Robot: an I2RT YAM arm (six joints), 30 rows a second.
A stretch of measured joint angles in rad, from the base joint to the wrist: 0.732 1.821 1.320 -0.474 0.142 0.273; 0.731 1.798 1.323 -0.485 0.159 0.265; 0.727 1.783 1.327 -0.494 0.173 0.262; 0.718 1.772 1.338 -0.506 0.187 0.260; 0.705 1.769 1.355 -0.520 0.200 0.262; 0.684 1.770 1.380 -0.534 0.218 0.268; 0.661 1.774 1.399 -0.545 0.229 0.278; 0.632 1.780 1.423 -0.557 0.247 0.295; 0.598 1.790 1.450 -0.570 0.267 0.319; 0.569 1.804 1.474 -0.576 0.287 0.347; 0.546 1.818 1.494 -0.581 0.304 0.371; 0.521 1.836 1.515 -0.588 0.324 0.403; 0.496 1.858 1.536 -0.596 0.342 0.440; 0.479 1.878 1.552 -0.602 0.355 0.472; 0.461 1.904 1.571 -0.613 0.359 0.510
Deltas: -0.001 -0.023 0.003 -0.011 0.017 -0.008; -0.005 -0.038 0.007 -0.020 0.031 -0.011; -0.014 -0.049 0.018 -0.032 0.045 -0.013; -0.027 -0.052 0.035 -0.046 0.058 -0.011; -0.048 -0.051 0.060 -0.060 0.076 -0.005; -0.071 -0.047 0.079 -0.071 0.087 0.005; -0.100 -0.041 0.103 -0.083 0.105 0.022; -0.134 -0.031 0.130 -0.096 0.125 0.046; -0.163 -0.017 0.154 -0.102 0.145 0.074; -0.186 -0.003 0.174 -0.107 0.162 0.098; -0.211 0.015 0.195 -0.114 0.182 0.130; -0.236 0.037 0.216 -0.122 0.200 0.167; -0.253 0.057 0.232 -0.128 0.213 0.199; -0.271 0.083 0.251 -0.139 0.217 0.237
